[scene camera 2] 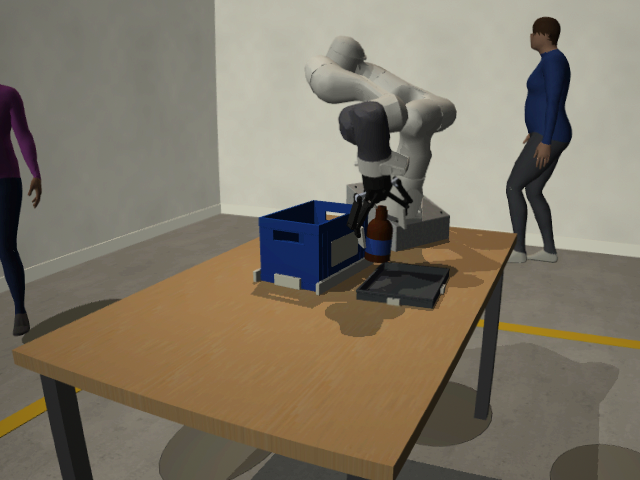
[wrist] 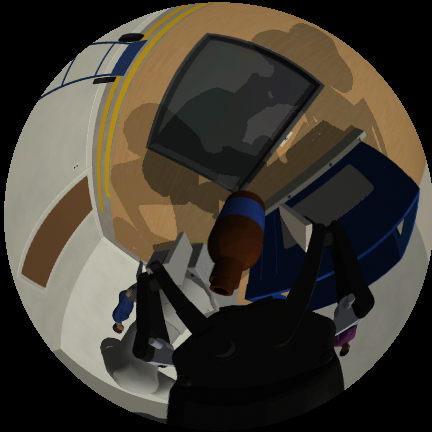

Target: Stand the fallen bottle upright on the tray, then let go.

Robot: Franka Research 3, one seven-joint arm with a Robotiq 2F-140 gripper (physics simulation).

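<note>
The brown bottle with a blue label stands upright just behind the tray, beside the blue crate; its base is not on the tray floor. In the wrist view its open neck points toward the gripper. The dark grey tray lies flat on the table, with no object in it. My gripper is open and tilted, its fingers spread wide on either side of the bottle's upper part, with gaps between the pads and the bottle.
The blue crate stands left of the bottle in the scene view, close to one finger, with light stops around its foot. The robot base is behind the bottle. The wooden table carries all these. Two people stand beyond the table.
</note>
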